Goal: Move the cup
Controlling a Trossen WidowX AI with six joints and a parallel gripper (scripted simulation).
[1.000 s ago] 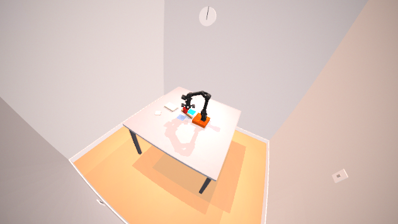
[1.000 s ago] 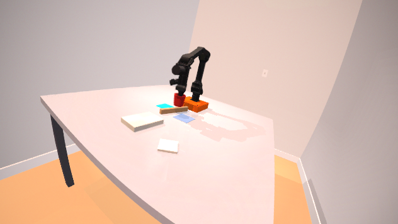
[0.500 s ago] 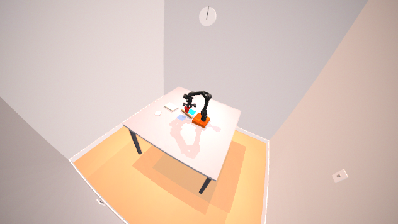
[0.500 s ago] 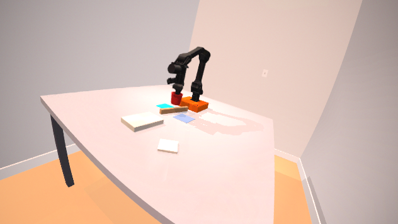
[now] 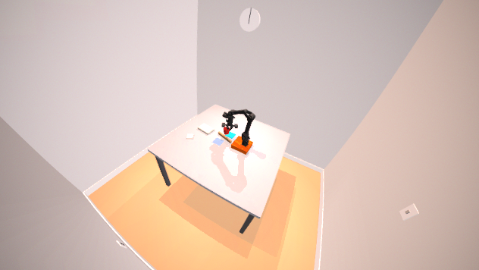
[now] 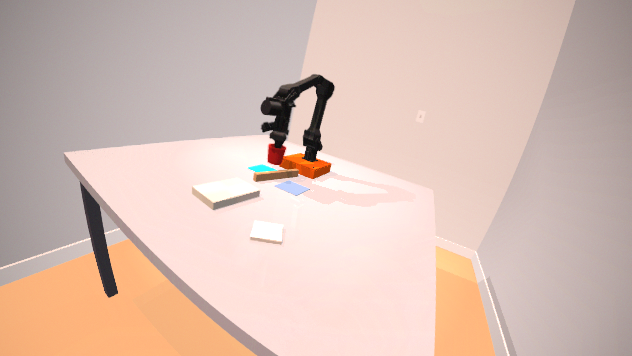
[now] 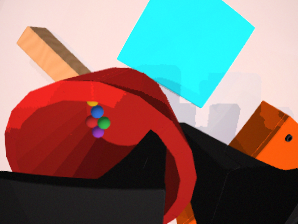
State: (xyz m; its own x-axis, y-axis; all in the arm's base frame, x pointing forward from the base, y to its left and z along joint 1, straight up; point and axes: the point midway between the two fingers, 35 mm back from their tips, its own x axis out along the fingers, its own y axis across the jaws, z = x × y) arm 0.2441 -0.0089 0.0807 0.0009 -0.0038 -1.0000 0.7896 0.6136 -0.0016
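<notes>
My gripper tip is now 100 mm above the cyan pad, 60 mm to the left of it and 10 mm short of it. The rest, counted from my gripper tip: wooden bar: 90 mm below, 40 mm to the left, 20 mm ahead; red cup: 20 mm to the left, 20 mm ahead; pale blue pad: 140 mm to the left, 100 mm below, 40 mm ahead.
</notes>
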